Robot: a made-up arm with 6 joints. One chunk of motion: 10 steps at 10 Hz.
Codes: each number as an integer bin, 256 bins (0 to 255) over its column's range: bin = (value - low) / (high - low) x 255, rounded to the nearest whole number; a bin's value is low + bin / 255 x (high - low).
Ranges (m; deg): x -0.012..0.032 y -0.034..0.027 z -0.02..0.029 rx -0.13..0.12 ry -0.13..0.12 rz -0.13..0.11
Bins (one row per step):
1: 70 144 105 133 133 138
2: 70 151 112 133 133 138
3: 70 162 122 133 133 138
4: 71 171 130 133 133 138
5: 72 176 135 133 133 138
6: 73 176 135 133 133 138
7: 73 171 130 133 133 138
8: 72 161 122 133 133 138
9: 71 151 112 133 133 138
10: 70 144 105 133 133 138
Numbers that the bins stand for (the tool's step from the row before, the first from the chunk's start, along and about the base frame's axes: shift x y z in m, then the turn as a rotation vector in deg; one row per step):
1: 0.00008 0.00045 0.00018 0.000 0.000 0.000
2: 0.00008 0.00212 0.00152 0.000 0.000 0.000
3: 0.00008 0.00475 0.00344 0.000 0.000 0.000
4: 0.00025 0.00691 0.00498 0.000 0.000 0.000
5: 0.00042 0.00810 0.00594 0.000 0.000 0.000
6: 0.00060 0.00810 0.00594 0.000 0.000 0.000
7: 0.00060 0.00691 0.00498 0.000 0.000 0.000
8: 0.00042 0.00451 0.00344 0.000 0.000 0.000
9: 0.00025 0.00212 0.00152 0.000 0.000 0.000
10: 0.00008 0.00045 0.00018 0.000 0.000 0.000

